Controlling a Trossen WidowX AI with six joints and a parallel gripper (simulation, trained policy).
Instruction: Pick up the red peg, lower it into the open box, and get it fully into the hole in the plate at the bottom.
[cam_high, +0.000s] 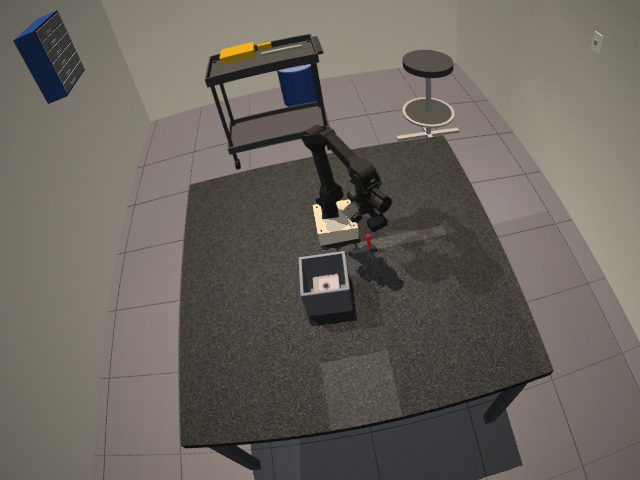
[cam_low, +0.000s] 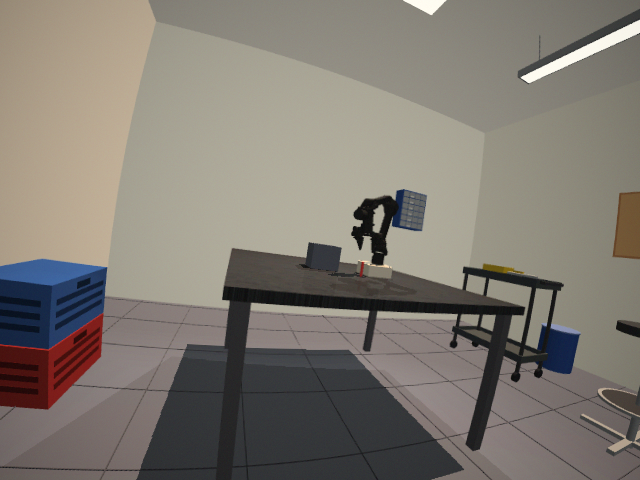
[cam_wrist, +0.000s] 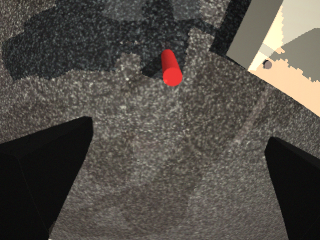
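The red peg is 100 mm below my gripper tip, 10 mm to the right of it and 10 mm ahead of it. Also, from my gripper tip: plate 190 mm ahead, 180 mm to the right, 100 mm below.
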